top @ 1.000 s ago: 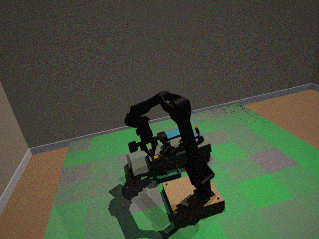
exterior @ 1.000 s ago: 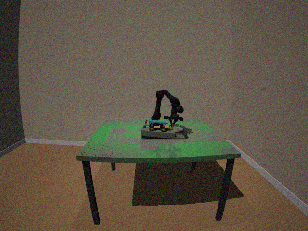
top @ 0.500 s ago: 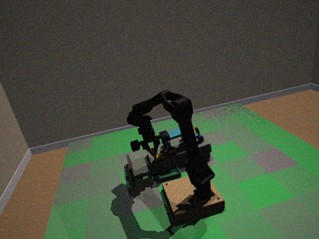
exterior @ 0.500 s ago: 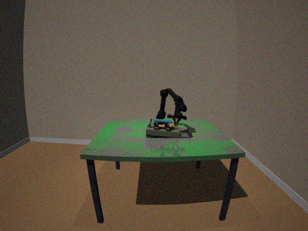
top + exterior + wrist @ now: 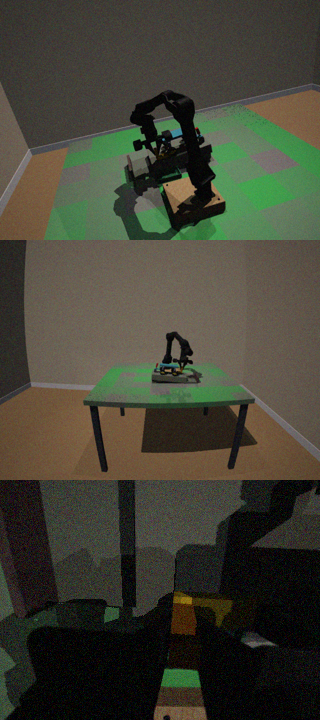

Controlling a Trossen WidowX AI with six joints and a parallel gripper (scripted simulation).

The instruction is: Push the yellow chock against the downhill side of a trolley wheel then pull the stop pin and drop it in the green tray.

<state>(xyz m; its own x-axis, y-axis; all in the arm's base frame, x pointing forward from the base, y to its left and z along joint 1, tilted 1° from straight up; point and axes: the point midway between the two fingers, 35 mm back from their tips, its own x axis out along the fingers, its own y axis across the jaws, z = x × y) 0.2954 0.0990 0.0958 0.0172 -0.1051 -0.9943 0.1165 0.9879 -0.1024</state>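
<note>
My gripper tip is now 2 cm to the left of the yellow chock and 1 cm above it. Round my gripper tip: dark green tray 10 cm below, 7 cm behind, 2 cm to the right; then trolley 13 cm to the right, 4 cm ahead, 2 cm above; then grey ramp 13 cm to the right, 5 cm below, 4 cm ahead.
</note>
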